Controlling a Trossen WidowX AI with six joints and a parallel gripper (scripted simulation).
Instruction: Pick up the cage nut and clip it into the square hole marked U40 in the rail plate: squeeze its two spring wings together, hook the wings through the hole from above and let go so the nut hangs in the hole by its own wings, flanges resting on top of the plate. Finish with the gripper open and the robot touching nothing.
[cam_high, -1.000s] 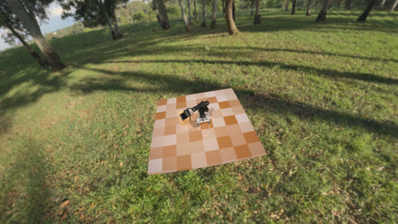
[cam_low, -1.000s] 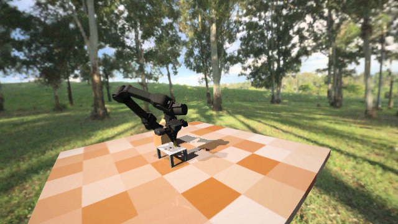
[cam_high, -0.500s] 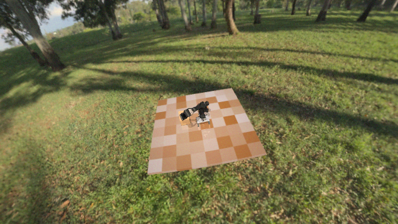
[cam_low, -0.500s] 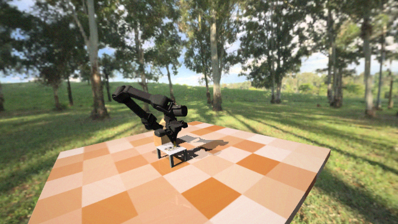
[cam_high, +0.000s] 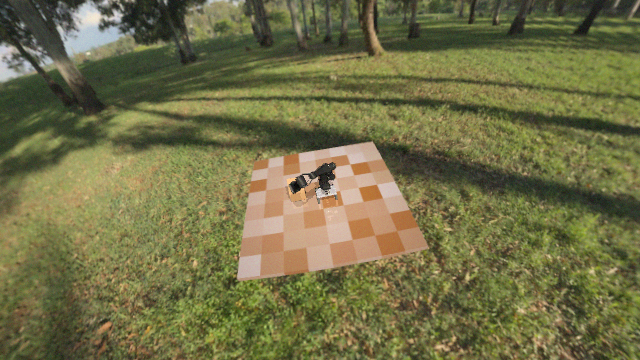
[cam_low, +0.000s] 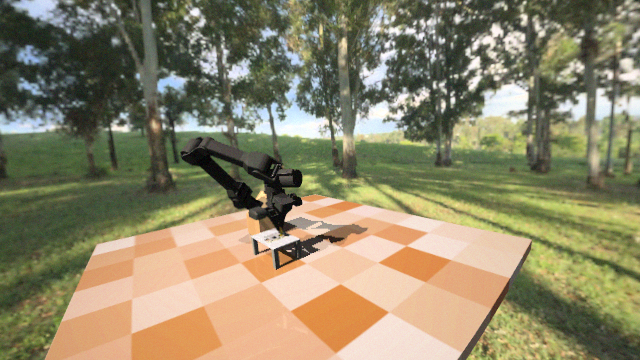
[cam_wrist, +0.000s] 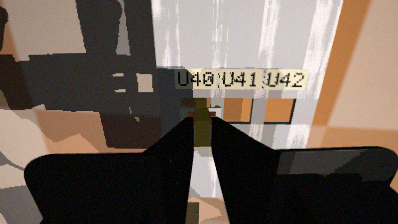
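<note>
Now: gripper tip 10 mm above the cage nut.
</note>
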